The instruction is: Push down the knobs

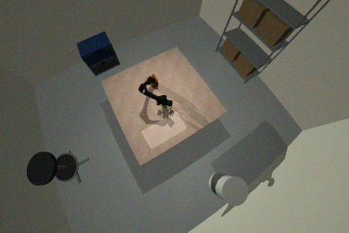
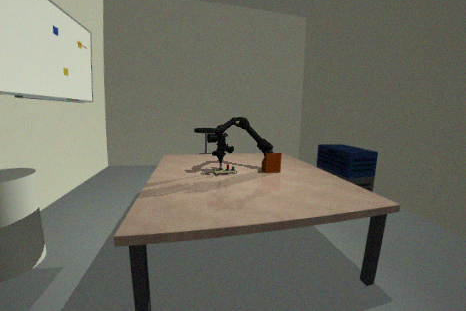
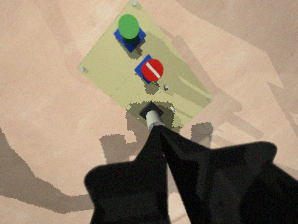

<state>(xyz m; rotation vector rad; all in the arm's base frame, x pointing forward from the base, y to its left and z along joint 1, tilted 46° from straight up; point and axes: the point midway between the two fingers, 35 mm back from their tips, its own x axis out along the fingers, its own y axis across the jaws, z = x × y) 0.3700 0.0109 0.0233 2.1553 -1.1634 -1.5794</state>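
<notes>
Right now the red knob is 50 mm behind my gripper tip, 30 mm to the left of it and 20 mm below it. From my gripper tip the other things lie so: potentiometer (50 mm behind, 30 mm to the left, 30 mm below).
</notes>
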